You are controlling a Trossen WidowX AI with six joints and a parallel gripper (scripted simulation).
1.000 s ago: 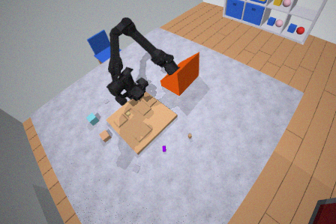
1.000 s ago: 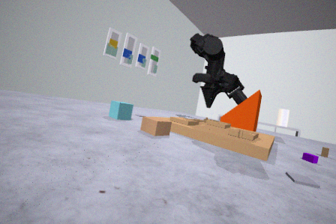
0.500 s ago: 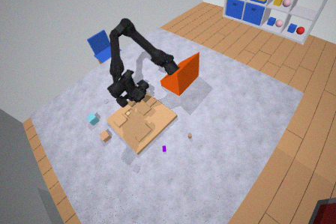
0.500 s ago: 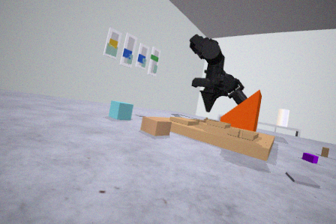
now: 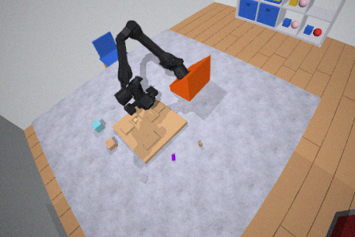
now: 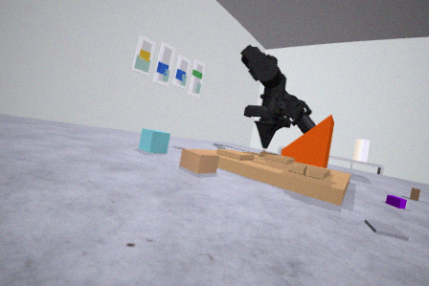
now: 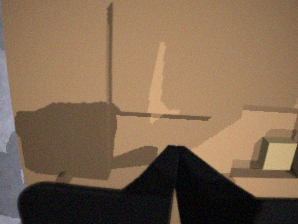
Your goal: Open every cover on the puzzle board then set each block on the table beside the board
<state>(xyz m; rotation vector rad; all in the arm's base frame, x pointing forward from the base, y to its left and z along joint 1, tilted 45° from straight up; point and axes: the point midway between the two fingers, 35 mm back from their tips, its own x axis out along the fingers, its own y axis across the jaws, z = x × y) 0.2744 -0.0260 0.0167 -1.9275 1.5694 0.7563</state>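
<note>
My gripper tip is now 3 cm short of the tan puzzle board, 8 cm to the right of it and 3 cm above it. The rest, counted from my gripper tip: cyan block 26 cm ahead, 12 cm to the right, 2 cm below; then small brown block 9 cm behind, 34 cm to the left, 3 cm below; then purple block 5 cm ahead, 30 cm to the left, 4 cm below.
</note>
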